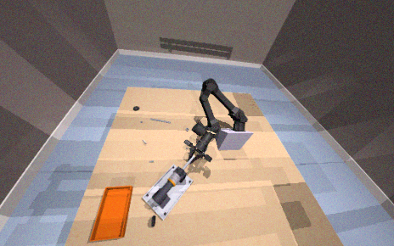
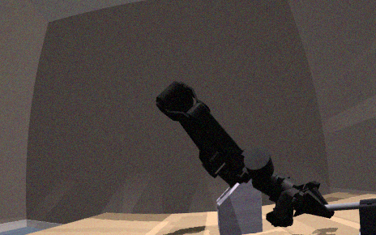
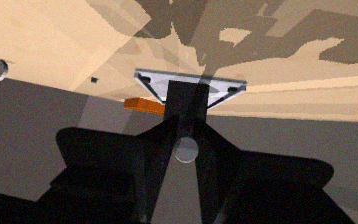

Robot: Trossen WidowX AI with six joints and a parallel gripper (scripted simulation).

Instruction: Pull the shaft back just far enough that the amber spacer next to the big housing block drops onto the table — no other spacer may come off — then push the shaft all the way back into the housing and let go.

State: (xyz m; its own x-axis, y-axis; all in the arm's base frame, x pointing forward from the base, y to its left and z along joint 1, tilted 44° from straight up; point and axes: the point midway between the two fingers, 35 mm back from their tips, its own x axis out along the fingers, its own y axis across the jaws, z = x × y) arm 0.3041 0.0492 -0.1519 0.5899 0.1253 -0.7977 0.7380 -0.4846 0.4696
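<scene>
The grey shaft is 4 cm ahead of my gripper tip, 4 cm to the left of it and 2 cm above it. From my gripper tip the other things lie so: orange tray 35 cm ahead, 20 cm to the left, 5 cm below.
</scene>
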